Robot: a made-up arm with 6 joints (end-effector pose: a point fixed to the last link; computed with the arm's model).
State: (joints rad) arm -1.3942 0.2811 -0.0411 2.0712 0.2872 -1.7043
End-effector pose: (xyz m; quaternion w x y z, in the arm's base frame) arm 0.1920 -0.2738 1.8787 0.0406 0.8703 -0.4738 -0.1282
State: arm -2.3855 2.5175 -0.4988 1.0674 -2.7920 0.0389
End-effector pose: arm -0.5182 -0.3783 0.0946 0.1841 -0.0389 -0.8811 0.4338
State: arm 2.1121 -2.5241 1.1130 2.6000 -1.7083 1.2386
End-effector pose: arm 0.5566 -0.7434 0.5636 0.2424 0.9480 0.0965 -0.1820
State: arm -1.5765 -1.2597 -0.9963 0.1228 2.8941 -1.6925
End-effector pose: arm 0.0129 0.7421 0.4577 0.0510 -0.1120 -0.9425 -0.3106
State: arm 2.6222 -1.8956 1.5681 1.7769 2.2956 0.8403
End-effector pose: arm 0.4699 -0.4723 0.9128 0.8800 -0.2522 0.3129 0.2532
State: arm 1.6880 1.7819 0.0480 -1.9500 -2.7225 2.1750
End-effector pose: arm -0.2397 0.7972 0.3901 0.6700 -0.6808 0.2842 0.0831
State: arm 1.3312 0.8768 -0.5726 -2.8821 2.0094 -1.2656
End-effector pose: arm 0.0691 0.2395 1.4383 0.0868 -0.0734 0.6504 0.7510
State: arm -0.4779 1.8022 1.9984 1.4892 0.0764 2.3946
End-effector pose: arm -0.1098 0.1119 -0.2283 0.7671 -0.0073 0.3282 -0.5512
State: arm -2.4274 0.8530 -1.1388 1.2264 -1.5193 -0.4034
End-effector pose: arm -0.1485 0.1456 1.5281 0.3678 0.5422 -0.4280 0.6225
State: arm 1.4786 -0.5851 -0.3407 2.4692 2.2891 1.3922
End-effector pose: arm -0.1891 -0.7149 1.1483 0.9515 0.0689 0.2492 -0.1669
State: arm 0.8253 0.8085 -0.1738 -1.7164 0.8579 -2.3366
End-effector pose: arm 0.6065 0.3903 1.5920 0.4447 -0.1663 -0.8765 -0.0798
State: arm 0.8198 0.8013 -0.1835 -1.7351 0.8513 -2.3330
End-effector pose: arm 0.5961 0.3769 1.6038 0.4339 -0.1710 -0.8803 -0.0864
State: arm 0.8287 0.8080 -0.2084 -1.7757 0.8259 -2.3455
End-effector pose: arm 0.5785 0.3766 1.6164 0.4140 -0.1835 -0.8879 -0.0808
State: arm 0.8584 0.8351 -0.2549 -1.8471 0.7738 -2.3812
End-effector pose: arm 0.5503 0.3951 1.6286 0.3811 -0.2076 -0.8990 -0.0585
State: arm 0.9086 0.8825 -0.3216 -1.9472 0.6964 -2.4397
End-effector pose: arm 0.5103 0.4322 1.6373 0.3347 -0.2438 -0.9100 -0.0216
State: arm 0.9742 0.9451 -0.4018 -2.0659 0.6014 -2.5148
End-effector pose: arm 0.4596 0.4827 1.6389 0.2776 -0.2887 -0.9160 0.0234
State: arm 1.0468 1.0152 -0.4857 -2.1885 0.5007 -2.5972
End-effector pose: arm 0.4026 0.5388 1.6314 0.2157 -0.3367 -0.9140 0.0686
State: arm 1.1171 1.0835 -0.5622 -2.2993 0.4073 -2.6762
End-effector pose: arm 0.3466 0.5923 1.6162 0.1568 -0.3805 -0.9050 0.1079
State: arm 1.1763 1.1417 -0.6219 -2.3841 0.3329 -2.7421
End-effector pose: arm 0.2997 0.6372 1.5972 0.1087 -0.4138 -0.8932 0.1382
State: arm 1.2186 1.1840 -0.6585 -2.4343 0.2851 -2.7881
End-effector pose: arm 0.2678 0.6712 1.5790 0.0768 -0.4329 -0.8839 0.1594
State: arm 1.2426 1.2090 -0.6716 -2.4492 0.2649 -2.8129
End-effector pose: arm 0.2529 0.6948 1.5646 0.0625 -0.4379 -0.8800 0.1731
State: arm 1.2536 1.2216 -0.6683 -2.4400 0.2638 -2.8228
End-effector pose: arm 0.2505 0.7116 1.5535 0.0608 -0.4334 -0.8804 0.1824
